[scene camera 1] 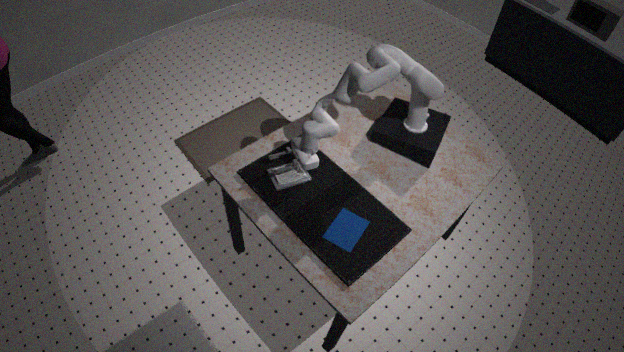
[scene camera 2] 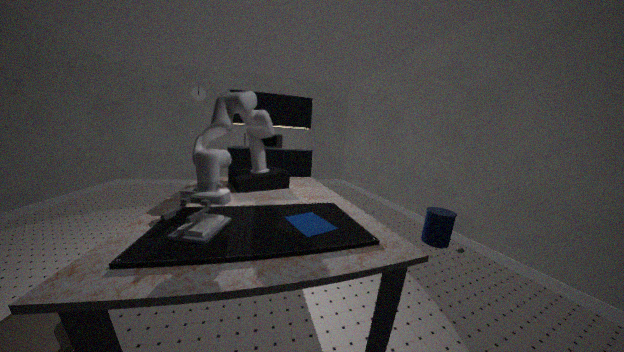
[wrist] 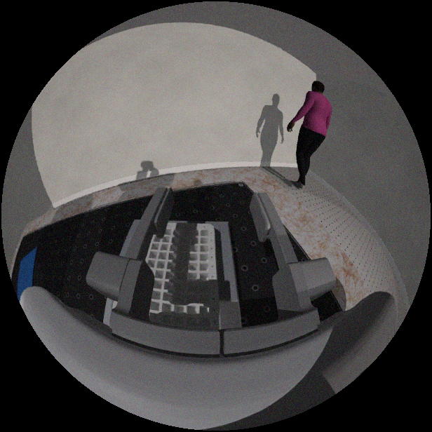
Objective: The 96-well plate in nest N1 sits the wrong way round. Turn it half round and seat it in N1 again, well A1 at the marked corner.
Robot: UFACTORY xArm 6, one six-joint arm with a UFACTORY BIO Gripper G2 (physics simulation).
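Note:
The white 96-well plate lies in the grey nest N1 on the black mat. My gripper is shut to its narrow stand, with a gap between the fingers and nothing gripped. It is low over the nest and off to one side: in the wrist view the left finger is over the plate's left part, and the right finger is beyond the nest's right edge, over the mat. Shadows cross the wells. The A1 mark does not show, and the near end is partly hidden.
A blue square lies on the black mat to one side of the nest. The arm's black base block stands on the table behind the mat. A person stands beyond the table.

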